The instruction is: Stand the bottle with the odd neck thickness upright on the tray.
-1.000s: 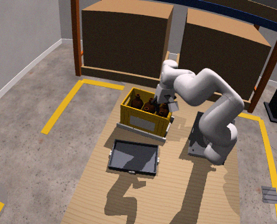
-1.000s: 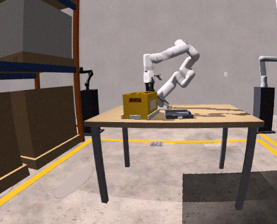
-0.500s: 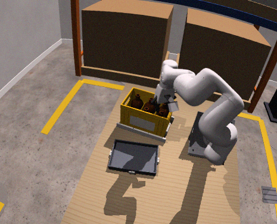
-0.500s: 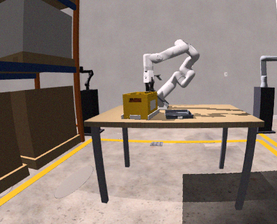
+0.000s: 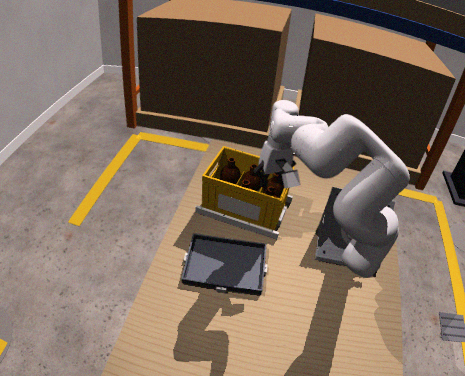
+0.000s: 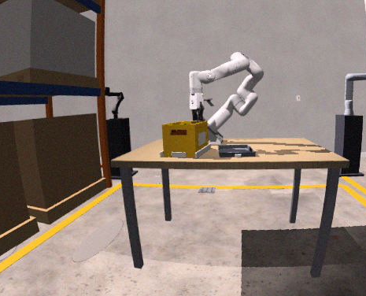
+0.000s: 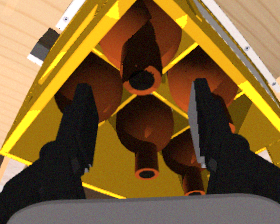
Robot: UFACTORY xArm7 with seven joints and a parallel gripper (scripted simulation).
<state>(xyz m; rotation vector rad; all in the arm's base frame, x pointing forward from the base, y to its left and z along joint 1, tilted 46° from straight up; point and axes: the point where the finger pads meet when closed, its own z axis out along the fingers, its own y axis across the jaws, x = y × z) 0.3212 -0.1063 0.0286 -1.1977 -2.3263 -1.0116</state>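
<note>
The yellow crate is 8 cm ahead of my hand, 5 cm to the right of it and 11 cm below it. From my hand the other things lie so: dark grey tray (9 cm ahead, 22 cm to the left, 19 cm below).
</note>
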